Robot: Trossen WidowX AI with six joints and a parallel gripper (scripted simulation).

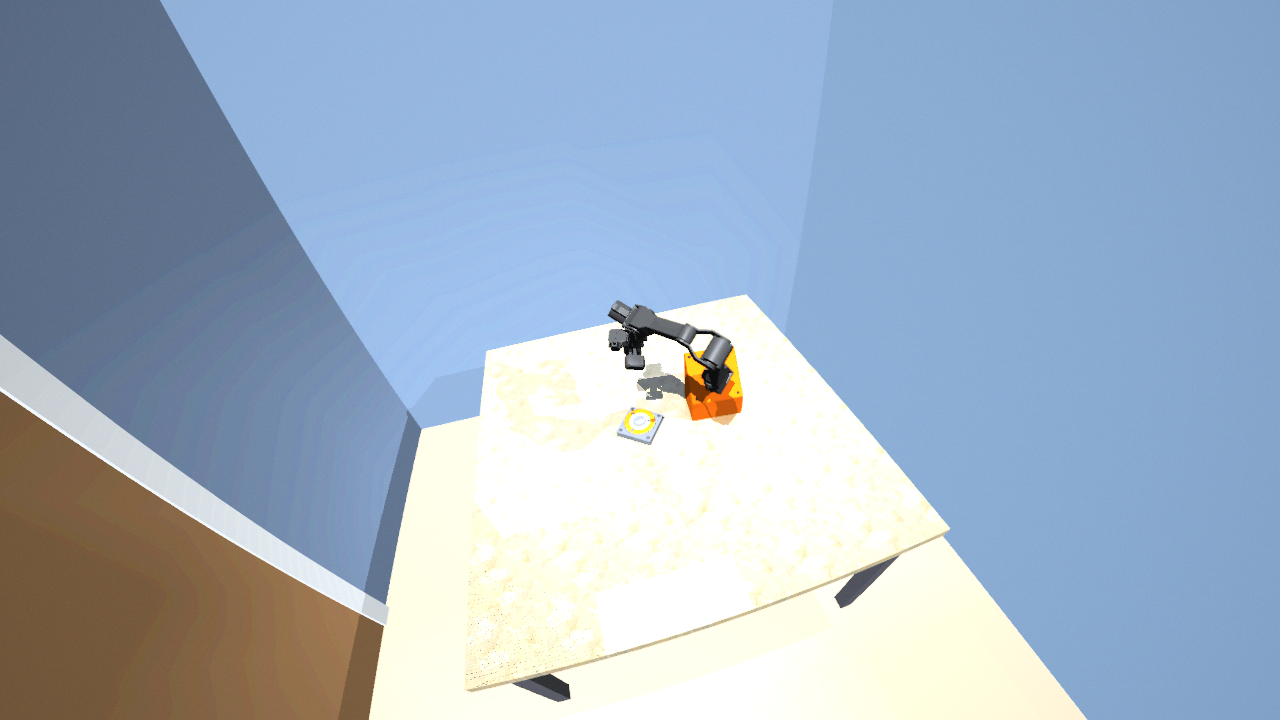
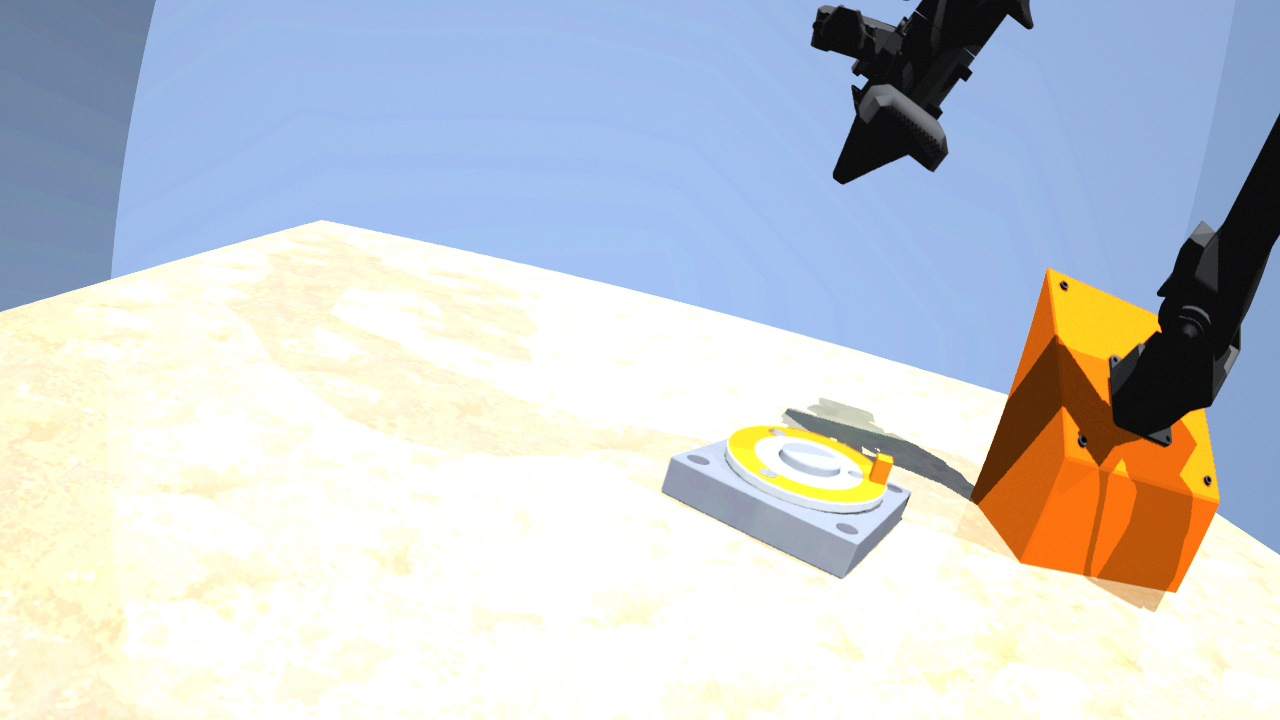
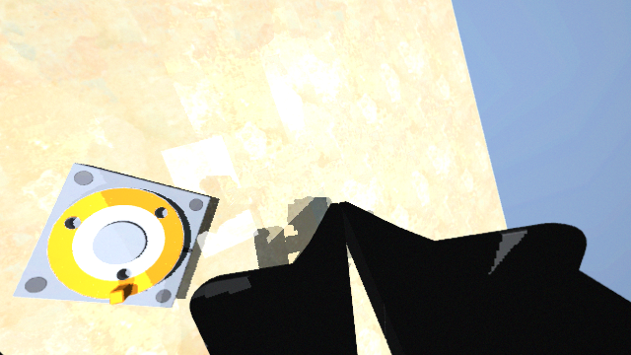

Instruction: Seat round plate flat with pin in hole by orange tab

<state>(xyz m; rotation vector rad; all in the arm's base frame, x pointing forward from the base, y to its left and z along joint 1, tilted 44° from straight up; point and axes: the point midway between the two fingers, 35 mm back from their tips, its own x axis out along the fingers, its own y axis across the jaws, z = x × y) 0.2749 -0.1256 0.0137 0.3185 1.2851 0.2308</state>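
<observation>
The plate is 17 cm below my gripper tip, 15 cm to the left of it and 4 cm behind it. Round my gripper tip: grey square base (19 cm below, 15 cm to the left, 1 cm behind).
</observation>
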